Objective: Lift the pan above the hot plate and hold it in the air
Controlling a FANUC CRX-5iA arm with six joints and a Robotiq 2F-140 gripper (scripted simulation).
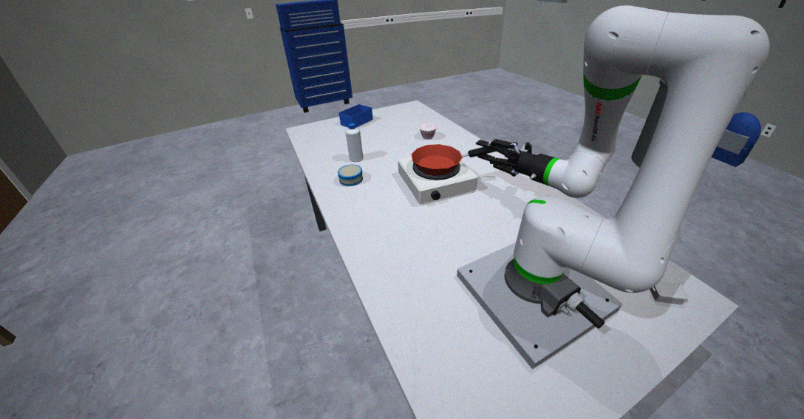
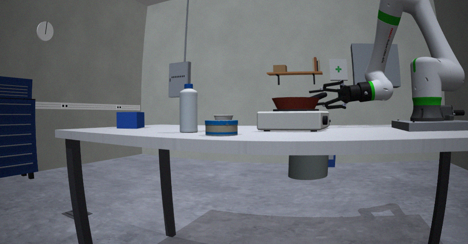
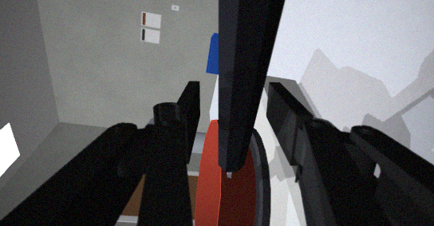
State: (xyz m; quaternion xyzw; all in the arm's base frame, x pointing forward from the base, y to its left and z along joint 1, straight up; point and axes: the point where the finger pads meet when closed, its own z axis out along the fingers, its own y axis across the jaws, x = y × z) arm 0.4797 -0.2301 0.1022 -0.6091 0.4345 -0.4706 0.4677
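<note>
My hand is 12 cm to the right of the red pan, 5 cm short of it and 2 cm above it. Round my hand: white bottle: 43 cm ahead, 37 cm to the left, 5 cm below; round blue tin: 46 cm to the left, 28 cm ahead, 11 cm below; white hot plate: 17 cm to the left, 9 cm below, 6 cm ahead.
</note>
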